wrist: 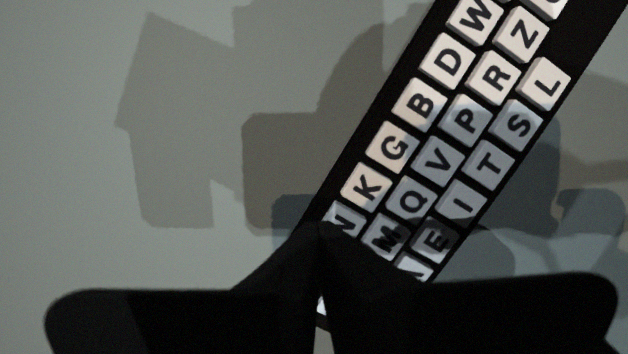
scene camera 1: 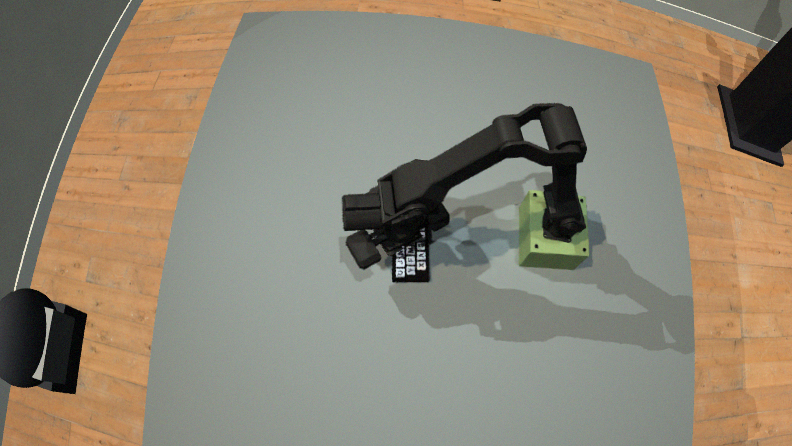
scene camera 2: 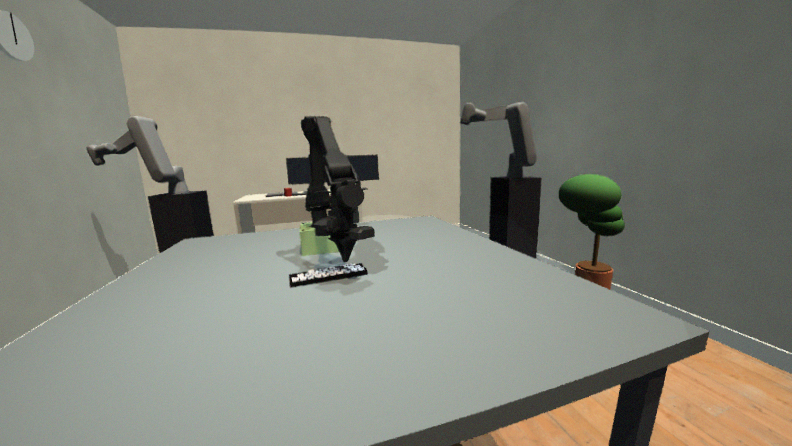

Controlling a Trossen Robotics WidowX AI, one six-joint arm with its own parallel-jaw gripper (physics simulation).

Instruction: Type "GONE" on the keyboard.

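Places are measured from the arm's base along level axes (x right, y down, z ahead), in millimetres.
Where they show: gripper, fingertip midpoint: (wrist: pixel 317 233) (scene camera 1: pixel 393 244) (scene camera 2: pixel 345 261); arm's base, link origin: (scene camera 1: pixel 557 225).
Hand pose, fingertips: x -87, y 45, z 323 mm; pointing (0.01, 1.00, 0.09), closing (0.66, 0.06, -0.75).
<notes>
Things, the pixels of their centre, and the offset from my fingertips. Level surfaces: height alone.
- black keyboard, body centre: (wrist: pixel 439 149) (scene camera 1: pixel 410 229) (scene camera 2: pixel 328 273) dz -26, dx +53, dy +41 mm
- N key, body centre: (wrist: pixel 341 224) dz -15, dx -2, dy +35 mm
- E key, body centre: (wrist: pixel 434 240) dz -53, dx +21, dy +35 mm
- grey table, surface height: dy +50 mm
The black keyboard (scene camera 1: pixel 411 265) (scene camera 2: pixel 293 281) (wrist: pixel 590 40) lies flat on the grey table, with white lettered keys in three rows. In the wrist view it runs diagonally; its G key (wrist: pixel 395 147), N key (wrist: pixel 345 222) and E key (wrist: pixel 436 241) show. A key at the top edge is cut off, its letter unclear. My gripper (scene camera 2: pixel 345 260) (wrist: pixel 317 233) is shut with nothing between its fingers, pointing down over the keyboard. In the wrist view the fingertips overlap the lower edge of the N key and hide keys beyond it. Whether they touch a key is unclear.
The arm's base stands on a green block (scene camera 1: pixel 529 257) (scene camera 2: pixel 310 243) on the grey table (scene camera 1: pixel 266 332) (scene camera 2: pixel 360 354). The forearm covers part of the keyboard in the overhead view. Two grey arms on dark pedestals and a potted plant (scene camera 2: pixel 590 193) stand beyond the table.
</notes>
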